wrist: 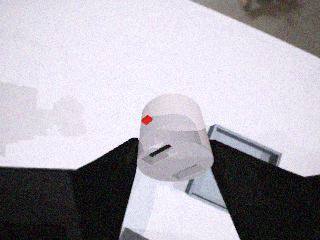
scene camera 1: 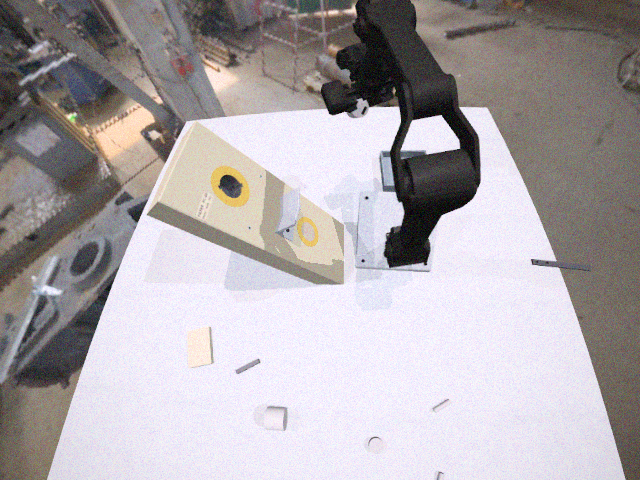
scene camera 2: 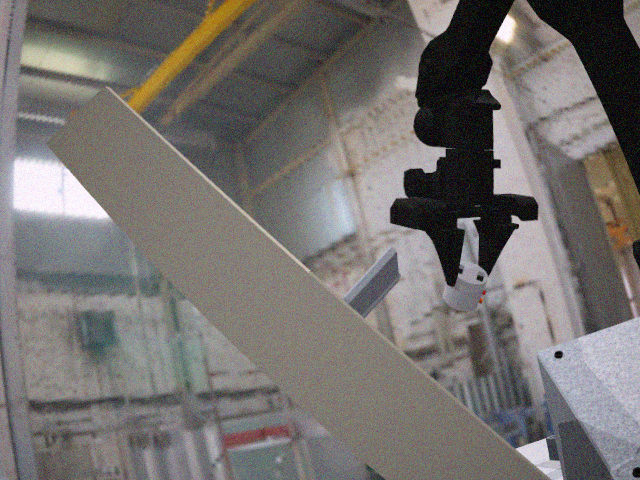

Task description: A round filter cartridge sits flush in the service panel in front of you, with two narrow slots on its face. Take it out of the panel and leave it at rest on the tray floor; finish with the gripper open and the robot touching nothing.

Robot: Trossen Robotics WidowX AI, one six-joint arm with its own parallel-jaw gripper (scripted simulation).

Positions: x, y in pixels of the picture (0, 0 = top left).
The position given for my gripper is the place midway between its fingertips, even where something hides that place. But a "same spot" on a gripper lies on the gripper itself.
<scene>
My gripper shows in the wrist view (173, 145), in scene camera 1 and in scene camera 2. One and the same spot on my gripper: (scene camera 1: 388, 95) is (scene camera 2: 509, 224).
</scene>
